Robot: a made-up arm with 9 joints.
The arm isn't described. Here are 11 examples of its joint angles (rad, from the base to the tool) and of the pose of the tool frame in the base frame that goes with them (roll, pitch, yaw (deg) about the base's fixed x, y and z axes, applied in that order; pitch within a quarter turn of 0, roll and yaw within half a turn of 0; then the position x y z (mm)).
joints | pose
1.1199 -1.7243 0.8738 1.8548 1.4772 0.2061 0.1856 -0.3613 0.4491 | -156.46 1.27 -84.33 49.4 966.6 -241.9
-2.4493 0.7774 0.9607 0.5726 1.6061 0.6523 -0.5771 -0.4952 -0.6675 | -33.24 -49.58 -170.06 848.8 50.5 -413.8
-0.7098 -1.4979 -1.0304 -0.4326 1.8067 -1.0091 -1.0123 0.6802 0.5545 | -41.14 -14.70 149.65 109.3 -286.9 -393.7
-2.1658 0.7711 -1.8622 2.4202 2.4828 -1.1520 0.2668 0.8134 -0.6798 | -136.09 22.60 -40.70 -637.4 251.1 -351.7
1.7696 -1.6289 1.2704 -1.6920 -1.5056 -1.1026 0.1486 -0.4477 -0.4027 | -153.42 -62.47 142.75 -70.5 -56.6 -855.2
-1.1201 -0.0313 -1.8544 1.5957 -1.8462 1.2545 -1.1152 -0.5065 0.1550 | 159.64 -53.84 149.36 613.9 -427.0 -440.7
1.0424 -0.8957 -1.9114 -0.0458 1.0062 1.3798 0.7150 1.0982 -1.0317 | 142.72 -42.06 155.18 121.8 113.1 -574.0
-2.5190 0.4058 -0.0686 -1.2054 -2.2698 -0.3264 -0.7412 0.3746 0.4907 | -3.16 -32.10 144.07 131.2 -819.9 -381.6
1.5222 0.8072 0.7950 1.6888 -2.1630 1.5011 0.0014 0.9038 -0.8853 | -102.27 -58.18 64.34 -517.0 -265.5 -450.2
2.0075 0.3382 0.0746 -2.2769 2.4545 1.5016 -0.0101 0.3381 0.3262 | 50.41 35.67 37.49 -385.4 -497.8 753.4
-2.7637 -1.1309 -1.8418 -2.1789 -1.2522 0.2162 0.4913 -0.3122 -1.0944 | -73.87 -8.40 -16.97 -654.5 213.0 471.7
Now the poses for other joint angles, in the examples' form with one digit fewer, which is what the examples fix.
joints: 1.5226 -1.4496 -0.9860 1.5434 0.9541 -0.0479 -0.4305 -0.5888 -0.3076
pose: 147.8 50.4 -50.2 -636 608 546
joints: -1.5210 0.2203 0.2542 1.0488 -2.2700 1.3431 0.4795 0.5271 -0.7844
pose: 78.7 -6.8 -72.7 -466 440 -109
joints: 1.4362 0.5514 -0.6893 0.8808 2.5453 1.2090 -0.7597 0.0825 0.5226
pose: -96.4 -23.2 -28.6 -732 303 -257
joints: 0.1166 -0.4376 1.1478 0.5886 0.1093 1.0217 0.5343 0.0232 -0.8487
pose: 133.5 -1.1 -67.2 -98 660 -267
